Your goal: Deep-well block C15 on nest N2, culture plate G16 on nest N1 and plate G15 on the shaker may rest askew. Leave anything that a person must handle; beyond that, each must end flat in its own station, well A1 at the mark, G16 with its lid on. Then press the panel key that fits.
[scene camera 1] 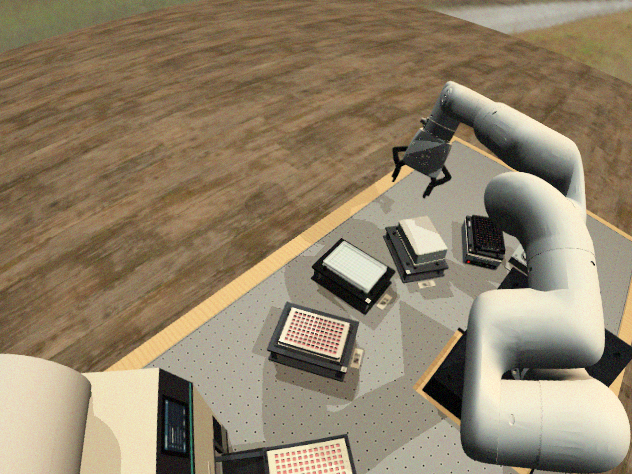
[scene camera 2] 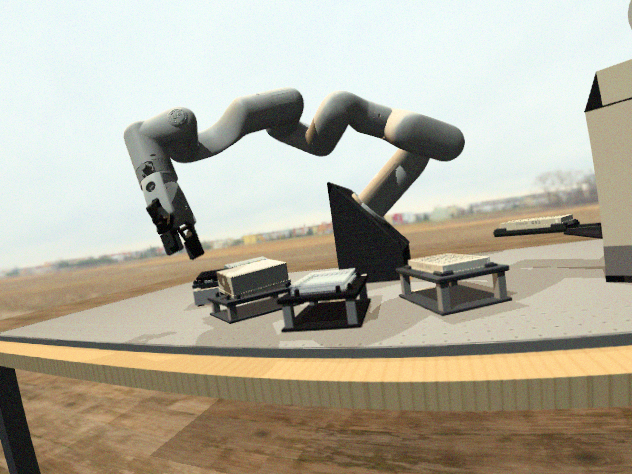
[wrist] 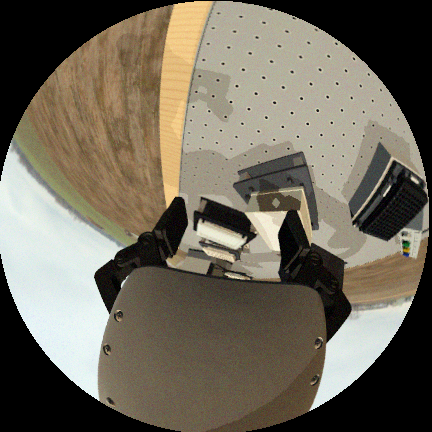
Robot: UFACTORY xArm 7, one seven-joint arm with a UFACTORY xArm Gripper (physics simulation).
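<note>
My gripper (scene camera 1: 410, 186) (scene camera 2: 184, 250) (wrist: 234, 215) is open and empty, high above the table's far end, beyond the block. Deep-well block C15 (scene camera 1: 422, 238) (scene camera 2: 252, 278) (wrist: 276, 201), tall and cream, sits on nest N2 (scene camera 1: 394, 248) (scene camera 2: 229, 303); whether it lies flat is unclear. Culture plate G16 (scene camera 1: 354, 265) (scene camera 2: 325, 280) (wrist: 220, 234), pale with a clear-looking lid, is on black nest N1 (scene camera 1: 378, 289); its seating is unclear. Dark plate G15 (scene camera 1: 485, 234) (wrist: 400, 206) is on the shaker (scene camera 1: 481, 262) (wrist: 370, 177); its tilt is unclear. The key panel (wrist: 411, 244) is partly hidden by the arm in scene camera 1.
A red-welled plate (scene camera 1: 314, 331) (scene camera 2: 449, 262) rests on another nest (scene camera 1: 306, 359). A similar plate (scene camera 1: 311, 459) (scene camera 2: 536, 222) lies on a tray extending from the instrument with a screen (scene camera 1: 175, 426). A black area with a wooden rim (scene camera 1: 439, 359) lies near the arm's base.
</note>
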